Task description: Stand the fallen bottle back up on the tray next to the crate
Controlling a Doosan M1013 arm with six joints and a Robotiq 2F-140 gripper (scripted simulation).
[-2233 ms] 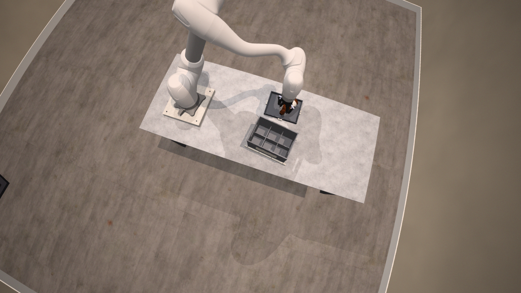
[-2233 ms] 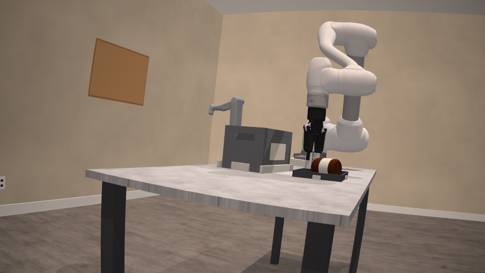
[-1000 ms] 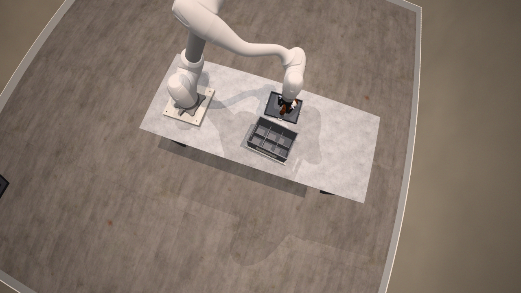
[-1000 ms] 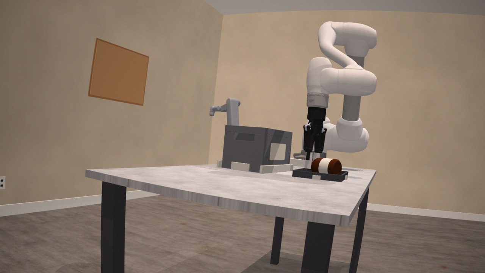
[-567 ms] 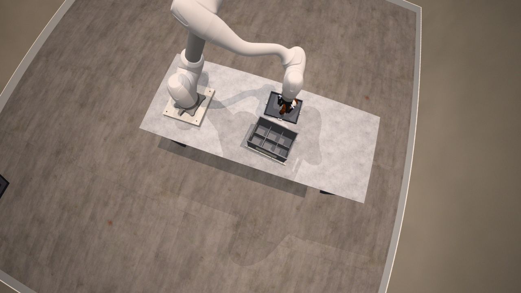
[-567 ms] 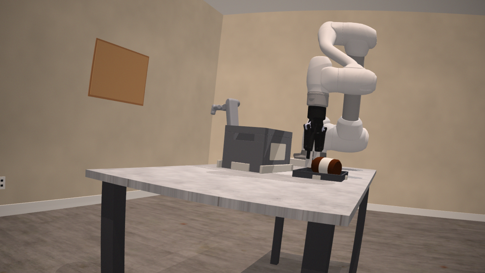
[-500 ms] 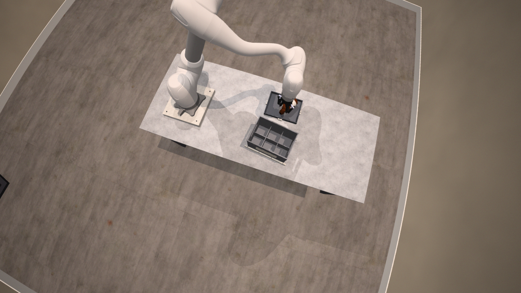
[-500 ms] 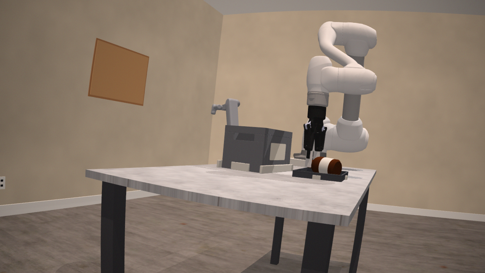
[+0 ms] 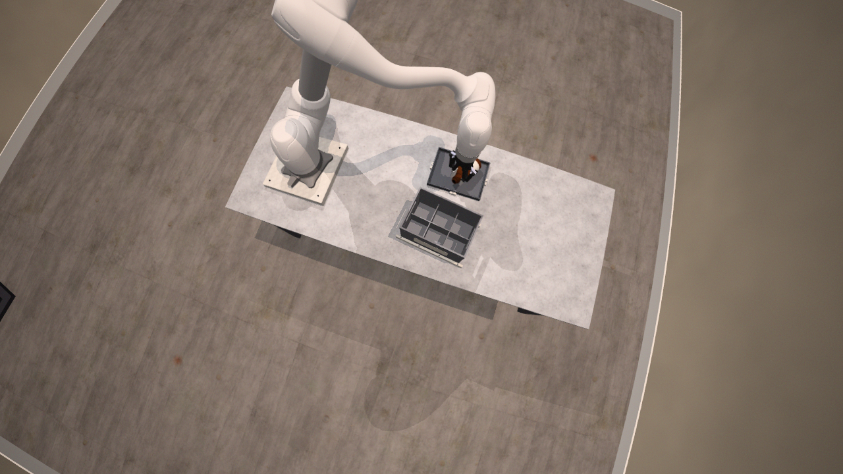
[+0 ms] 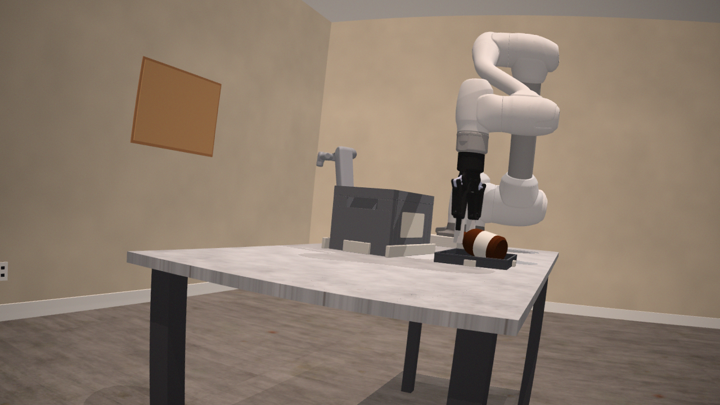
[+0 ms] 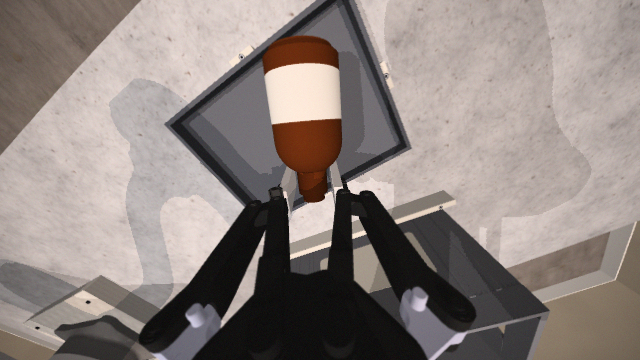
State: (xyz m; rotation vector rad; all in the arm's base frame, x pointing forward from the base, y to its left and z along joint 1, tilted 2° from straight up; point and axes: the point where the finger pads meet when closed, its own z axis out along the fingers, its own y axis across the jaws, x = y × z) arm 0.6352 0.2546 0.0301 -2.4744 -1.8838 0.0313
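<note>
Right now the brown bottle is 1 cm ahead of my hand, 5 cm to the left of it and 3 cm below it. Round my hand: grey crate 3 cm ahead, 24 cm to the right; then dark tray 1 cm behind, 5 cm to the left, 7 cm below.
</note>
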